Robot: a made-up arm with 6 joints.
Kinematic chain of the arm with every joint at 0, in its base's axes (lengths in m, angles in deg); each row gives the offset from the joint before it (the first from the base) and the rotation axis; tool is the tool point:
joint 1: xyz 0 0 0.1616 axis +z
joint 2: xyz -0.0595 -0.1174 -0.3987 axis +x
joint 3: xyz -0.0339 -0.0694 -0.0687 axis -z
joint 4: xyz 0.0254 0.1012 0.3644 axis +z
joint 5: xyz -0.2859 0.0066 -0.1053 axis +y
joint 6: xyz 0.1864 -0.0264 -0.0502 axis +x
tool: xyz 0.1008 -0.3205 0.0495
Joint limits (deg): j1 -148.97..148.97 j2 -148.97..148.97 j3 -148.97..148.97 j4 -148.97..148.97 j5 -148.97..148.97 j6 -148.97..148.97
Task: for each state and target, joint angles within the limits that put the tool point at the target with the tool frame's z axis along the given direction. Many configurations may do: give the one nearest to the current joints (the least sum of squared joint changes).
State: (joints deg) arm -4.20 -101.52 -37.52 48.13 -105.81 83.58
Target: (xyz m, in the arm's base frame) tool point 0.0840 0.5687 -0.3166 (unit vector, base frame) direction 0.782 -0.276 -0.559
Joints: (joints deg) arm -15.30 -114.45 -50.91 62.32 -137.13 103.97
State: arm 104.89 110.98 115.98 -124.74 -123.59 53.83
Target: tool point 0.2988 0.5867 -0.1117 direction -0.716 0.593 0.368
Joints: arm 135.16 91.94 90.37 -110.30 -97.48 41.94
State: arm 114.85 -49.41 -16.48 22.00 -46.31 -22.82
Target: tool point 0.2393 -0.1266 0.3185 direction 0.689 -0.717 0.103
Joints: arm 148.97 -44.10 30.54 25.47 -75.25 -1.68
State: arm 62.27 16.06 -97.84 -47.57 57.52 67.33
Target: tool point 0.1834 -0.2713 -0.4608 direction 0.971 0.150 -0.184
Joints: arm 84.84 -0.18 -101.79 -86.12 8.95 100.92
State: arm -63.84 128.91 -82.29 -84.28 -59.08 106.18
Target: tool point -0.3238 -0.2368 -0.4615 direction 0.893 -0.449 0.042
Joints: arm -30.91 140.39 -125.97 -50.37 -70.13 103.47
